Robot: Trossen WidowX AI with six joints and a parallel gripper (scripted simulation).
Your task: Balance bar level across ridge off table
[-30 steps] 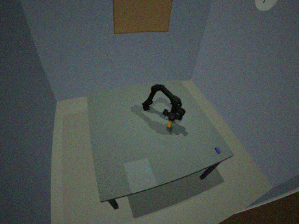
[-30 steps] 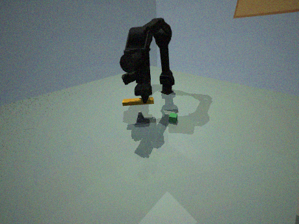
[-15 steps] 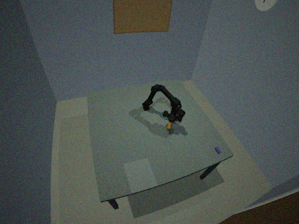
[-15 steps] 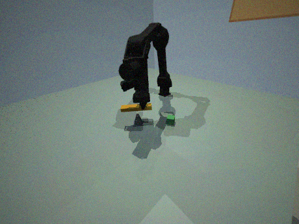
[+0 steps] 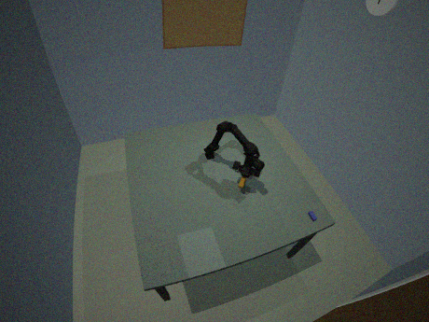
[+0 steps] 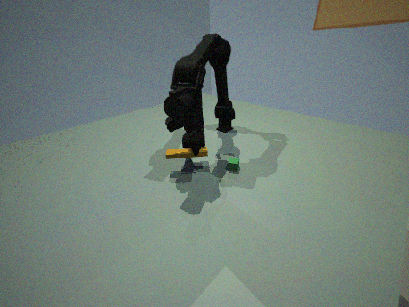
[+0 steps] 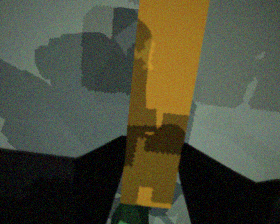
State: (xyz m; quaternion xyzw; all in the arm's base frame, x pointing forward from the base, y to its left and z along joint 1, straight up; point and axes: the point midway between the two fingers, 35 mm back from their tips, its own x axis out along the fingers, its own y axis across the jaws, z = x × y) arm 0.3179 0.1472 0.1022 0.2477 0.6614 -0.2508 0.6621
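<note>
The bar lies 20 mm ahead of my gripper tip and 20 mm to the right of it. From my gripper tip the other things lie so: blue object 420 mm ahead, 350 mm to the left, 60 mm below; then green cube 90 mm behind, 90 mm to the left, 50 mm below.
</note>
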